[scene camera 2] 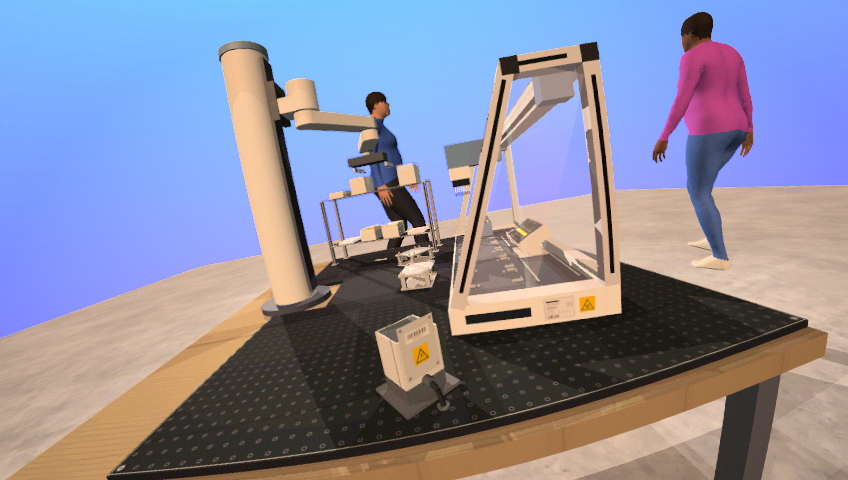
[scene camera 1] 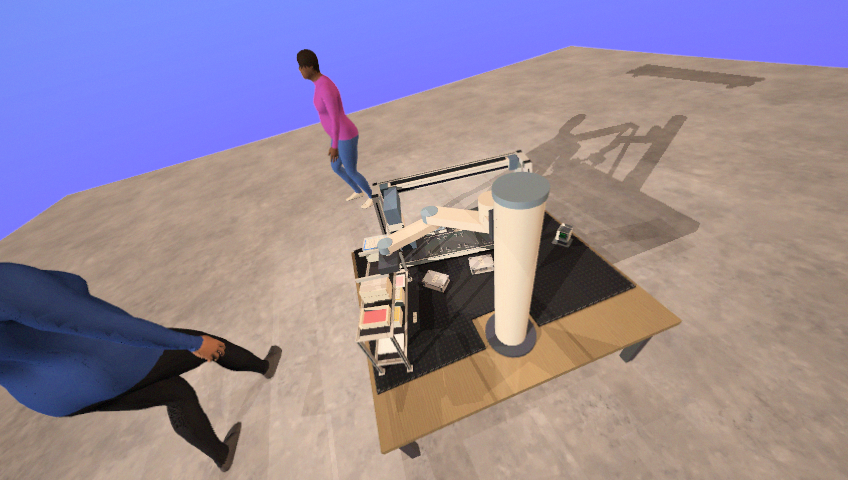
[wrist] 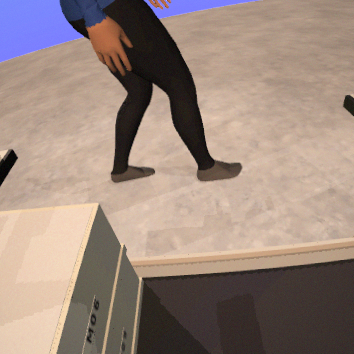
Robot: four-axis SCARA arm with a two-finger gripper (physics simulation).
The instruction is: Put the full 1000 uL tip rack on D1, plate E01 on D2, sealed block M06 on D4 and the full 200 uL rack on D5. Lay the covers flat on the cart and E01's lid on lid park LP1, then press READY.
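Observation:
My gripper (scene camera 1: 387, 268) (scene camera 2: 373, 168) (wrist: 170, 105) is open and empty above the cart's upper shelf. Sealed block M06 (scene camera 1: 374, 288) (scene camera 2: 360, 184) (wrist: 30, 270) stands on that shelf; its label shows at the wrist view's lower left. A red-topped item (scene camera 1: 375, 316) stands at the shelf's near end in scene camera 1. A pale box with blue on top (scene camera 1: 373, 243) stands at the far end, partly behind the arm. Several more pieces, one a yellowish box (scene camera 2: 392, 228), sit on the lower shelf. I cannot tell which is E01 or which rack is which.
The cart (scene camera 1: 368, 355) (scene camera 2: 327, 231) (wrist: 240, 259) stands beside the framed deck machine (scene camera 2: 535, 315) with its sloped console (scene camera 2: 528, 233). Two low pale fixtures (scene camera 1: 436, 280) (scene camera 1: 480, 264) and a bin (scene camera 1: 562, 234) (scene camera 2: 410, 350) stand on the black mat. A person in blue (wrist: 140, 60) stands beyond the cart.

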